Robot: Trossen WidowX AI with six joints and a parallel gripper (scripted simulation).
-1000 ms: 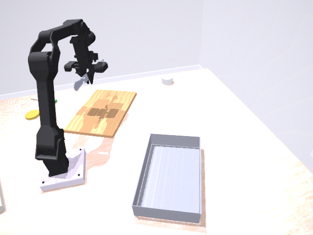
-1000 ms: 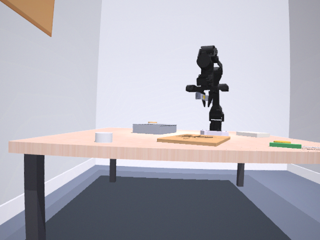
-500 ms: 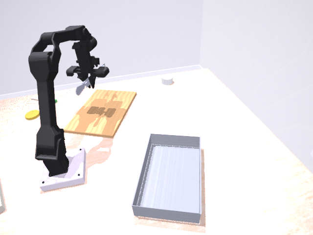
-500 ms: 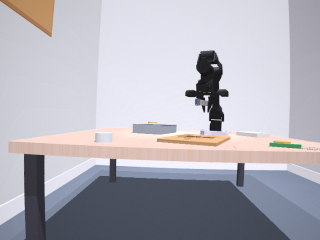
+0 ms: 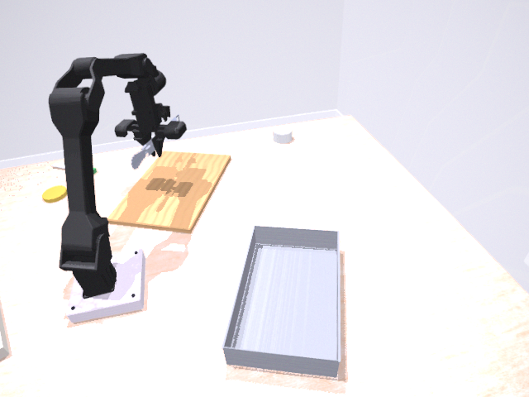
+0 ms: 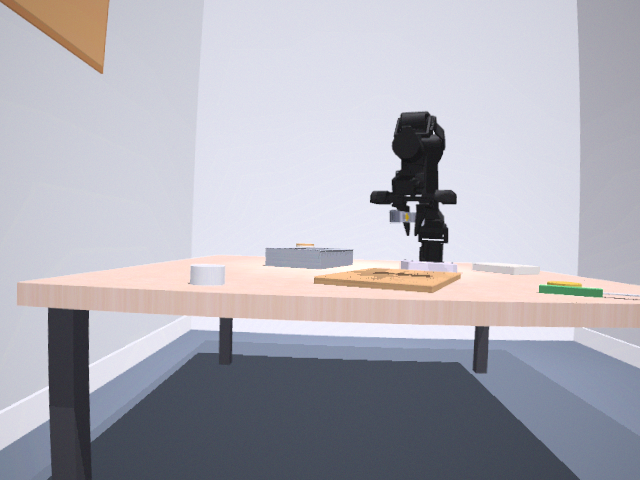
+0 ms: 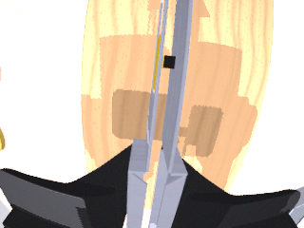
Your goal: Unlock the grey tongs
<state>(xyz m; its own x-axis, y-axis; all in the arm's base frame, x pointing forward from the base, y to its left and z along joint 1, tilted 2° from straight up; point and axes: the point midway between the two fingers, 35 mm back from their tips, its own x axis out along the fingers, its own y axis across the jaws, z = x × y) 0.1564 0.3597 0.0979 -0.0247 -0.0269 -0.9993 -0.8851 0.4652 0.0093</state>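
Right now my gripper tip is 100 mm above the wooden board, 30 mm short of it and 20 mm to the left of it. Round my gripper tip: yellow lock piece (50 mm to the left, 40 mm above, 20 mm ahead); green-handled tool (300 mm behind, 210 mm to the left, 100 mm below); yellow disc (330 mm behind, 90 mm below, 70 mm to the left).
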